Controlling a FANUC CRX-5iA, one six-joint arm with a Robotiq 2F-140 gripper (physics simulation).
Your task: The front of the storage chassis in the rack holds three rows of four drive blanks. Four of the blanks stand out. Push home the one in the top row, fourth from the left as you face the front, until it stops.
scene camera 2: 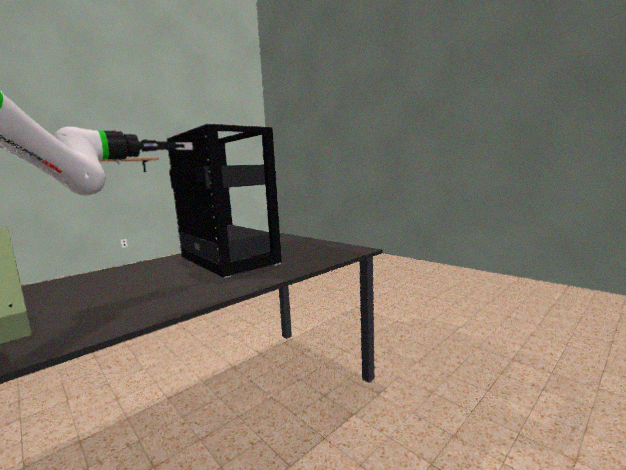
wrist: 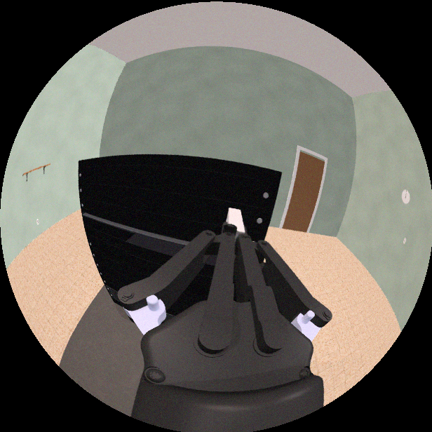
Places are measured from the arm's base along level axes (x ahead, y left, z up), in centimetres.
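Pixels of known places: gripper, fingertip midpoint: (scene camera 2: 191, 146).
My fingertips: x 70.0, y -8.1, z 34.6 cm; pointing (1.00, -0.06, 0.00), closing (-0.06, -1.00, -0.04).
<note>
Behind a point stands the place of what it marks.
The black rack (scene camera 2: 273, 202) {x 100.3, y -18.3, z 9.9 cm} (wrist: 165, 180) stands upright on the table. In the scene view a dark grey unit (scene camera 2: 243, 175) {x 88.7, y -13.9, z 22.4 cm} shows through its open side at mid-height; a small part juts at the front. I cannot tell whether it is the storage chassis. The drive blanks cannot be made out in either view; the rack front is almost black. My gripper (scene camera 2: 187, 146) {x 70.0, y -8.1, z 34.6 cm} (wrist: 232, 217) is shut and empty, level, with its pale fingertips overlapping the upper part of the rack front, towards its right edge in the wrist view. Contact cannot be told. The gripper's linkages hide the lower right of the front.
The dark table (scene camera 2: 126, 288) {x 43.5, y 6.8, z -18.9 cm} (wrist: 100, 350) carries the rack near its far end. A larger dark grey unit (scene camera 2: 247, 243) {x 88.1, y -13.3, z -7.0 cm} sits at the rack's bottom. A green block (scene camera 2: 12, 288) {x 10.7, y -7.5, z -6.0 cm} stands at the left. A wall shelf (scene camera 2: 131, 159) (wrist: 36, 169) and a brown door (wrist: 305, 192) are beyond.
</note>
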